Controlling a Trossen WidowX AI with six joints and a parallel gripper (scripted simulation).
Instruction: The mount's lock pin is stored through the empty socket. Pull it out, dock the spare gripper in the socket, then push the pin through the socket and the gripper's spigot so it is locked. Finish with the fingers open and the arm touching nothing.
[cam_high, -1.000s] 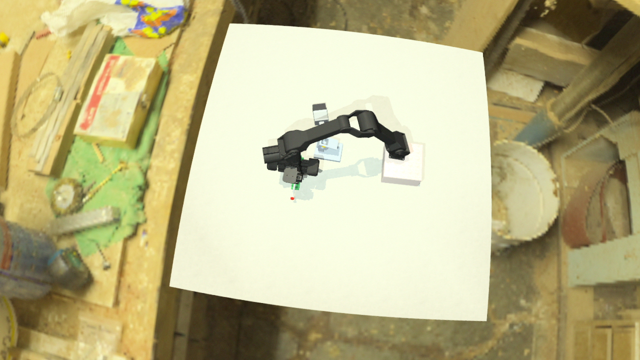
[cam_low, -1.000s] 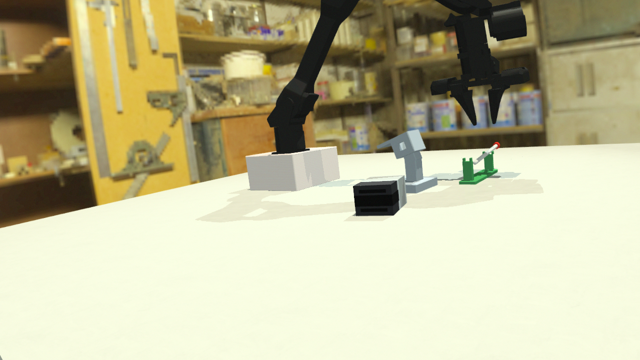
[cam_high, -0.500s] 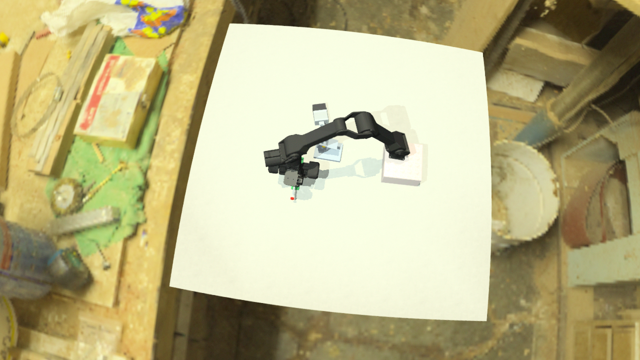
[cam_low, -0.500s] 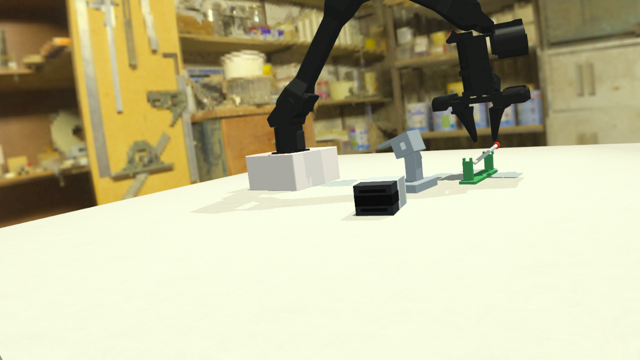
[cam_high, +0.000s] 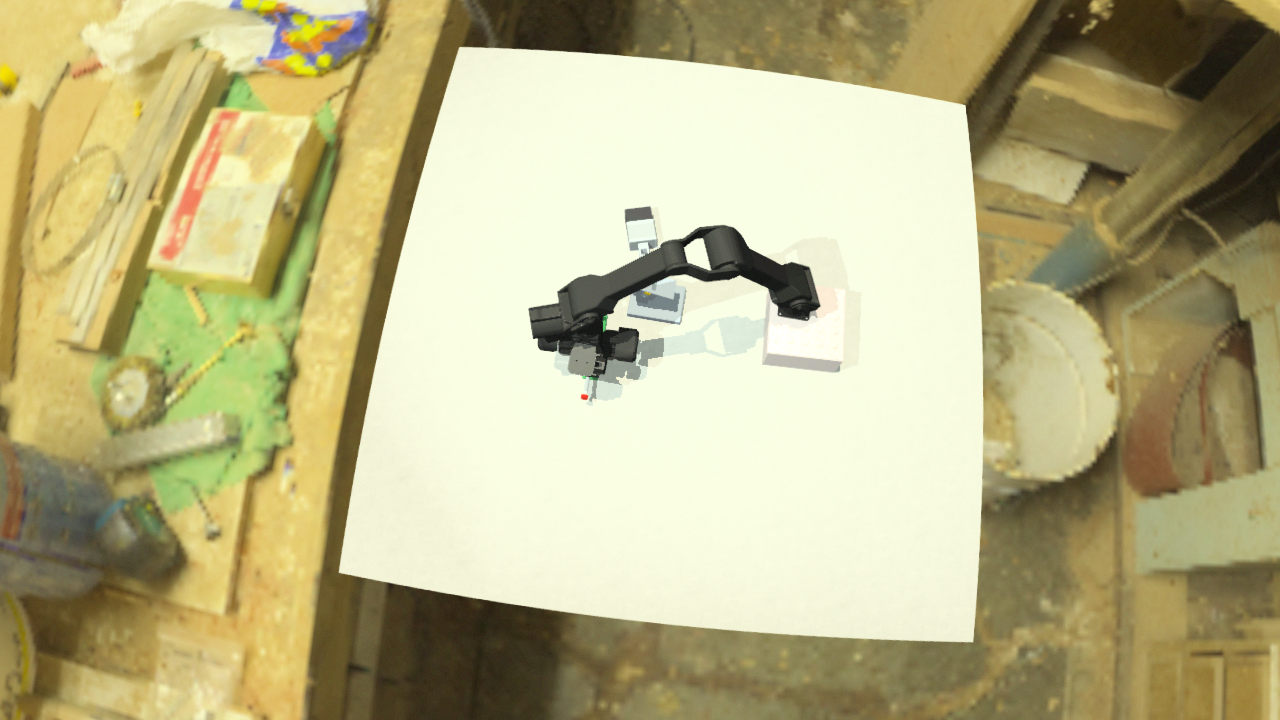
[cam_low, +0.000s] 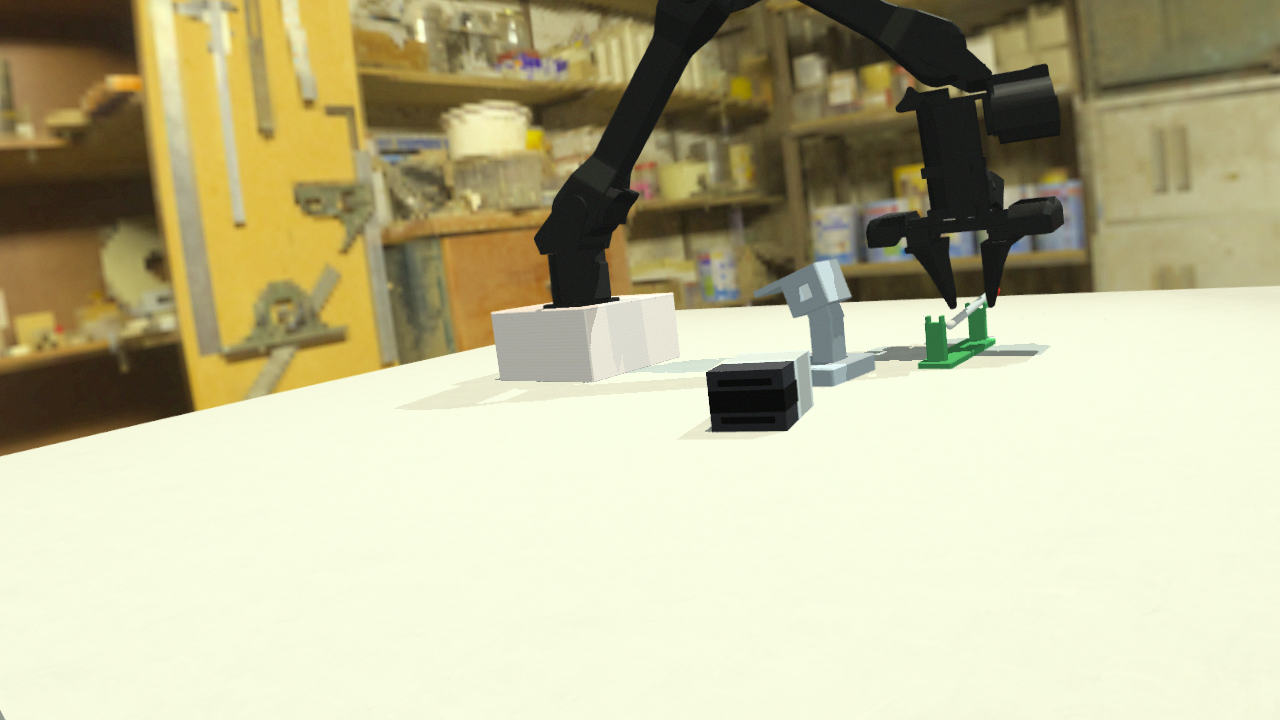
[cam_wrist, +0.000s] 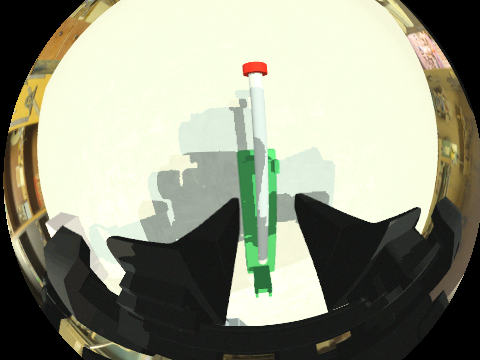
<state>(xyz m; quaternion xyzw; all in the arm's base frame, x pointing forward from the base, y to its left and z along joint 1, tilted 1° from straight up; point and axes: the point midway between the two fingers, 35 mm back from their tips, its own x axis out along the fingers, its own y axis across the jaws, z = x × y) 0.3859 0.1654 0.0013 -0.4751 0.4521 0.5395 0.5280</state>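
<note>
Right now my gripper tip is 4 cm to the left of the green cradle and 2 cm above it. Also, from my gripper tip: spare gripper (5 cm behind, 30 cm to the right, 2 cm below); grey mount (10 cm behind, 15 cm to the right, 1 cm above).
</note>
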